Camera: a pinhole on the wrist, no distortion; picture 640 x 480 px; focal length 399.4 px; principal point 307.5 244.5 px. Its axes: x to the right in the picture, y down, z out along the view. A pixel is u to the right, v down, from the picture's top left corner.
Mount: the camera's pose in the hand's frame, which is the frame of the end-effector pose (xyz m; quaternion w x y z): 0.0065 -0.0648 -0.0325 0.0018 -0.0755 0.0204 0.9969
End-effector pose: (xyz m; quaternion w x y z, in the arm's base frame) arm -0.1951 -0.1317 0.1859 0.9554 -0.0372 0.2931 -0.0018
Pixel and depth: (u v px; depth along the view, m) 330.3 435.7 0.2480
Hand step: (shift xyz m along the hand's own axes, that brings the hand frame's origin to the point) -0.0456 -0.1733 0.2151
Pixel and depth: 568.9 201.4 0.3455
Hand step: -0.2688 -0.0133 0.2732
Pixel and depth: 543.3 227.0 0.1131
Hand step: -0.0765 -0.0552 0.0690
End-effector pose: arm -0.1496 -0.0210 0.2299 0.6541 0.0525 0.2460 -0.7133
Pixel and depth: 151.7 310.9 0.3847
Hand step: 0.0965 -0.1130 0.3727
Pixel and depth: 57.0 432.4 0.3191
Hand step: 0.1553 -0.2018 0.3189
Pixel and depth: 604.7 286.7 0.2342
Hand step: -0.2012 -0.0798 0.1736
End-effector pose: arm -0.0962 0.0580 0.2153 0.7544 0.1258 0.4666 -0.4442
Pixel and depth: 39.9 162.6 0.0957
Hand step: 0.0556 -0.0413 0.0709
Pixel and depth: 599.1 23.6 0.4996
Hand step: -0.4274 0.2319 0.3949
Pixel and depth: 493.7 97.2 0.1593
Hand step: -0.0905 0.0005 0.1113
